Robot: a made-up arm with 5 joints. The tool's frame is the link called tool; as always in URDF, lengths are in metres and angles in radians. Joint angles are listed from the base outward.
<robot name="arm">
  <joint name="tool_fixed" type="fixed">
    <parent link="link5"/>
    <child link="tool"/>
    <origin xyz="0.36 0.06 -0.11" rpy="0 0 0"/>
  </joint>
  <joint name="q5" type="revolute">
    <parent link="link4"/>
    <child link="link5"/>
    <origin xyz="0.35 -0.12 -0.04" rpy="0 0 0"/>
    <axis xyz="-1 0 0"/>
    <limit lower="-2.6" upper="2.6"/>
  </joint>
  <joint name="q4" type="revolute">
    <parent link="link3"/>
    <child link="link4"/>
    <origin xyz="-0.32 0.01 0" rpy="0 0 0"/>
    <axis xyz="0 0 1"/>
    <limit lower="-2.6" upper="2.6"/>
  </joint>
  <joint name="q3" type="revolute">
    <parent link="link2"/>
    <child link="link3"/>
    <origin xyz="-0.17 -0.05 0.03" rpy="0 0 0"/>
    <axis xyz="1 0 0"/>
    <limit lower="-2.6" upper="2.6"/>
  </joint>
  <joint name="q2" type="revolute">
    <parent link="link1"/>
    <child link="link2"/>
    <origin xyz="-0.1 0.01 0.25" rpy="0 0 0"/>
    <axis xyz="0 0 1"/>
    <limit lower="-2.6" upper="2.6"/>
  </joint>
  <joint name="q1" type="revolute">
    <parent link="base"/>
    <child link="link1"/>
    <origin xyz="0 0 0.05" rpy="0 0 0"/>
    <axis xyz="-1 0 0"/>
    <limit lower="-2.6" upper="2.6"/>
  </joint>
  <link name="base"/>
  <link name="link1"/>
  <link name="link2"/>
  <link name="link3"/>
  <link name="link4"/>
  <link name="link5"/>
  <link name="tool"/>
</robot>
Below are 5 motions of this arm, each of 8 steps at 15 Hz.
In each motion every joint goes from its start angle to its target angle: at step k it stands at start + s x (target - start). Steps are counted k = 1, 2, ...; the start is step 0. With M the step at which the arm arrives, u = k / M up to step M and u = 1 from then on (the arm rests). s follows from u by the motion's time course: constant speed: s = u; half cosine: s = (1 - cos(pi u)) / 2; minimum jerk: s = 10 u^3 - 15 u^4 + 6 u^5.
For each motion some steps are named. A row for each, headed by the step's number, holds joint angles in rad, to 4 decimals.
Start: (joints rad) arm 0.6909 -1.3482 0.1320 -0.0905 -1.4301
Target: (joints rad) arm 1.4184 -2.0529 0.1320 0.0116 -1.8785
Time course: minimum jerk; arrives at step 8
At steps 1, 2, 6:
1: 0.7026 -1.3595 0.1320 -0.0889 -1.4373
2: 0.7662 -1.4211 0.1320 -0.0799 -1.4765
6: 1.3431 -1.9800 0.1320 0.0010 -1.8321

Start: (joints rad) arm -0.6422 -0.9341 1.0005 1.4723 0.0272
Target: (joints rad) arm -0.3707 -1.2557 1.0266 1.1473 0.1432
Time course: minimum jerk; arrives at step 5
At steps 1, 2, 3, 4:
1: -0.6265 -0.9527 1.0020 1.4535 0.0339
2: -0.5560 -1.0362 1.0088 1.3691 0.0640
3: -0.4569 -1.1536 1.0183 1.2505 0.1064
4: -0.3864 -1.2371 1.0251 1.1661 0.1365

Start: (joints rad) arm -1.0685 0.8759 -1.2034 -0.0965 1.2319
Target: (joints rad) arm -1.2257 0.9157 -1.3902 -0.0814 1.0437
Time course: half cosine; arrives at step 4
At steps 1, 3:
1: -1.0915 0.8817 -1.2308 -0.0943 1.2043
3: -1.2027 0.9099 -1.3628 -0.0836 1.0713

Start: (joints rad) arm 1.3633 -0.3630 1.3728 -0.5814 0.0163
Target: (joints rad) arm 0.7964 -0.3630 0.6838 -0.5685 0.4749
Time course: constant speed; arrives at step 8
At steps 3, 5, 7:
3: 1.1507 -0.3630 1.1144 -0.5766 0.1883
5: 1.0090 -0.3630 0.9422 -0.5733 0.3029
7: 0.8673 -0.3630 0.7699 -0.5701 0.4176

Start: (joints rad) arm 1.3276 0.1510 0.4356 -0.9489 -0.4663
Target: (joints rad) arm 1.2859 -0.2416 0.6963 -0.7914 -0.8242
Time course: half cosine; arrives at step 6
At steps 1, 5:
1: 1.3248 0.1247 0.4531 -0.9383 -0.4903
5: 1.2887 -0.2153 0.6788 -0.8020 -0.8002

